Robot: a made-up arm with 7 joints. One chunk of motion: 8 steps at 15 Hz.
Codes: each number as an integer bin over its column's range. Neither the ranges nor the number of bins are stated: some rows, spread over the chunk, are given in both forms.
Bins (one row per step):
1: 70 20 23 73 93 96 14
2: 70 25 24 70 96 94 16
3: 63 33 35 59 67 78 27
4: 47 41 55 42 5 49 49
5: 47 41 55 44 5 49 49
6: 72 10 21 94 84 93 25
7: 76 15 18 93 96 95 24
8: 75 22 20 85 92 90 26
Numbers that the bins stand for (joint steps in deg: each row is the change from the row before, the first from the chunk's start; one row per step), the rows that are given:
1: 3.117 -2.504 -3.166 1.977 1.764 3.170 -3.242
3: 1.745 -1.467 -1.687 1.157 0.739 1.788 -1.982
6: 3.509 -3.302 -3.412 3.207 1.409 2.939 -2.176
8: 4.097 -2.344 -3.535 2.680 1.724 2.709 -2.079
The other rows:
2: 3.117 -2.105 -3.042 1.801 1.882 3.016 -3.048
4: -1.390 -0.828 0.778 0.161 -1.703 -0.438 0.152
5: -1.390 -0.828 0.778 0.278 -1.703 -0.438 0.152
7: 4.293 -2.903 -3.782 3.148 1.882 3.093 -2.273

